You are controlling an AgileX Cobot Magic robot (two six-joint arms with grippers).
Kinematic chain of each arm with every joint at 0, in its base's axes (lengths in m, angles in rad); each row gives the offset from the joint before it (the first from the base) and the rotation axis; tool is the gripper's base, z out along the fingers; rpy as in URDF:
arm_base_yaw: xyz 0 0 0.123 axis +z
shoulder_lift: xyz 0 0 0 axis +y
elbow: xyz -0.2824 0 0.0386 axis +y
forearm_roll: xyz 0.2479 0 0.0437 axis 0.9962 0 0.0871
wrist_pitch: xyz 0 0 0 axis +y
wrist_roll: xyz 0.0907 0 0.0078 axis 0.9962 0 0.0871
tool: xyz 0 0 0 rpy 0 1.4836 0
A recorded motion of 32 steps. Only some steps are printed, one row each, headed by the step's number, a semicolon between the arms.
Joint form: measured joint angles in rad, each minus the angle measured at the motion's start. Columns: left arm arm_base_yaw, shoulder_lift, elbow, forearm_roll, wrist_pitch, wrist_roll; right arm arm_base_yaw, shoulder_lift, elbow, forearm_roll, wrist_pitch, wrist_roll.
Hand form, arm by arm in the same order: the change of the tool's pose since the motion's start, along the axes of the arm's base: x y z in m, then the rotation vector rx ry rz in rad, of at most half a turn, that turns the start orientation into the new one. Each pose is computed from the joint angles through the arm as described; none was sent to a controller.
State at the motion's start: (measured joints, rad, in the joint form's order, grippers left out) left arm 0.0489 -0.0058 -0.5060 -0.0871 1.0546 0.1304; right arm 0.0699 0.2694 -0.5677 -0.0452 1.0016 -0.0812
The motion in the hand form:
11: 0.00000 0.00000 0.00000 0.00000 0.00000 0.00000; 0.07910 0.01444 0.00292 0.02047 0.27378 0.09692
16: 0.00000 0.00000 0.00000 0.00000 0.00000 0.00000; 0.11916 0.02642 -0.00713 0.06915 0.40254 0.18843
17: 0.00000 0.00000 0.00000 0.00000 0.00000 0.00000; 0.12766 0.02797 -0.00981 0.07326 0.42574 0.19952
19: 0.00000 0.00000 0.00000 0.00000 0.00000 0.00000; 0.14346 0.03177 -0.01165 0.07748 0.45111 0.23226
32: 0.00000 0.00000 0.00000 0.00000 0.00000 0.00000; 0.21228 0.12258 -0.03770 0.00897 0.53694 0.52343
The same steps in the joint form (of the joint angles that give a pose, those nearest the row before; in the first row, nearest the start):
11: 0.0000 0.0000 0.0000 0.0000 0.0000 0.0000; 0.0000 0.4351 -0.1040 0.1187 -0.0580 -0.1047
16: 0.0000 0.0000 0.0000 0.0000 0.0000 0.0000; 0.0000 0.6453 -0.1585 0.2463 -0.0749 -0.2166
17: 0.0000 0.0000 0.0000 0.0000 0.0000 0.0000; 0.0000 0.6882 -0.1713 0.2605 -0.0796 -0.2328
19: 0.0000 0.0000 0.0000 0.0000 0.0000 0.0000; 0.0034 0.7623 -0.2058 0.2915 -0.0876 -0.2740
32: 0.0000 0.0000 0.0000 0.0000 0.0000 0.0000; 0.3216 1.1536 -0.4108 0.3163 -0.2004 -0.2926

